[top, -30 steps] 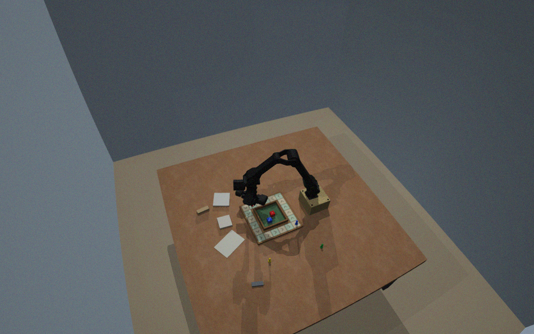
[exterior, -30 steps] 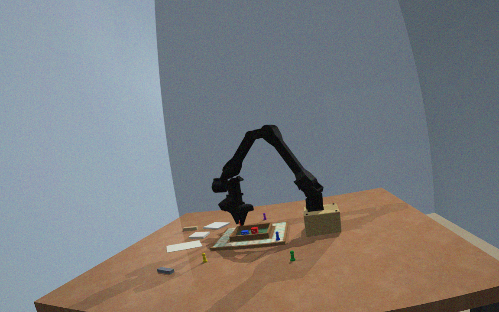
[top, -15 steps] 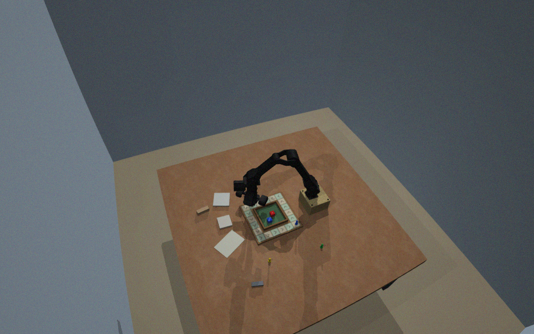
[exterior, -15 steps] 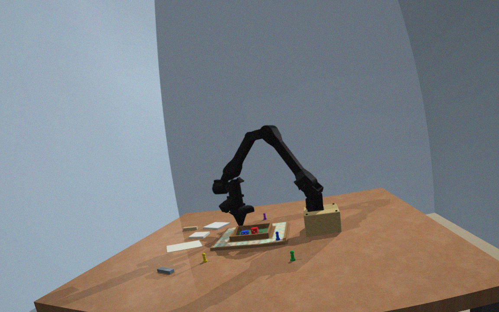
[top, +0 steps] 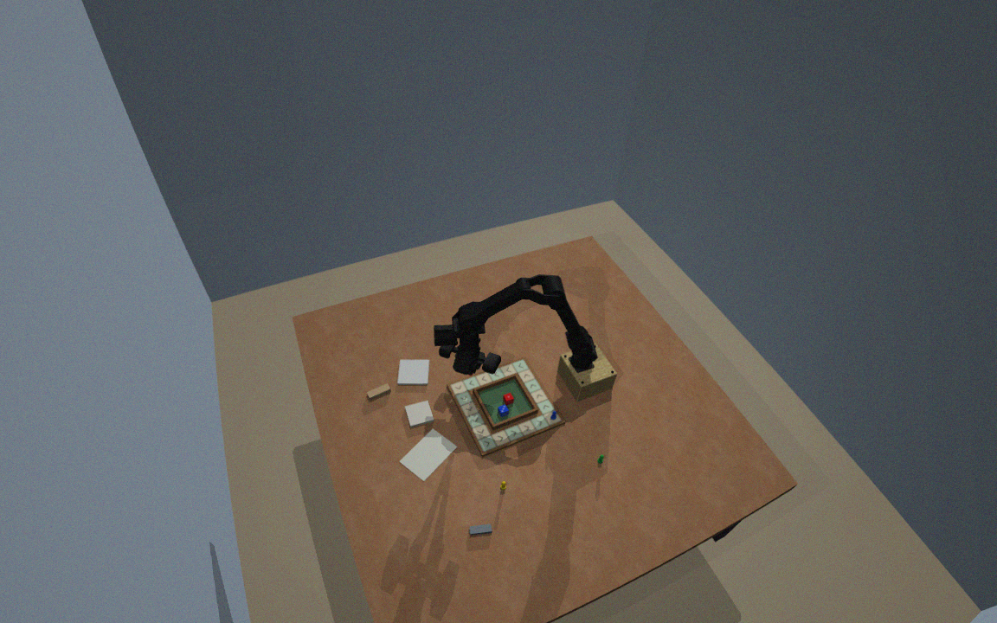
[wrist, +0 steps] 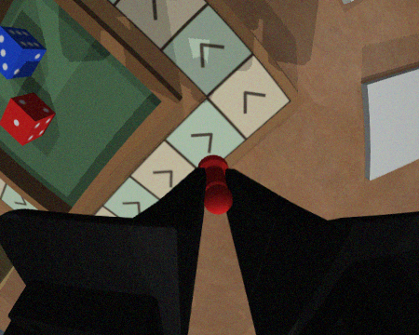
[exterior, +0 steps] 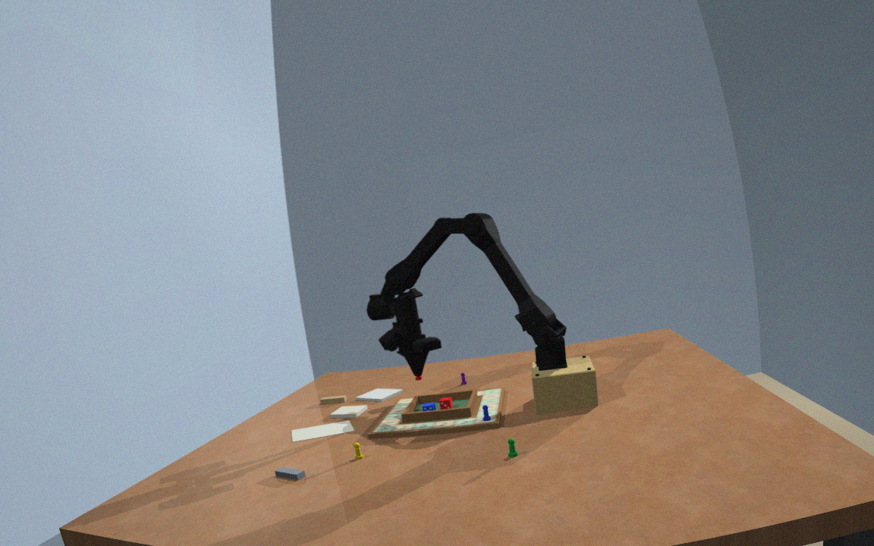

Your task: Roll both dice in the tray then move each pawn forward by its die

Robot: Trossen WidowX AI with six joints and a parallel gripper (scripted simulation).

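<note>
Now: the blue pawn 190 mm behind my gripper tip, 220 mm to the left of it and 50 mm below it. From my gripper tip the other things lie so: red pawn (10 mm above); then purple pawn (80 mm behind, 170 mm to the right, 60 mm below); then green tray (70 mm behind, 110 mm to the left, 70 mm below).
</note>
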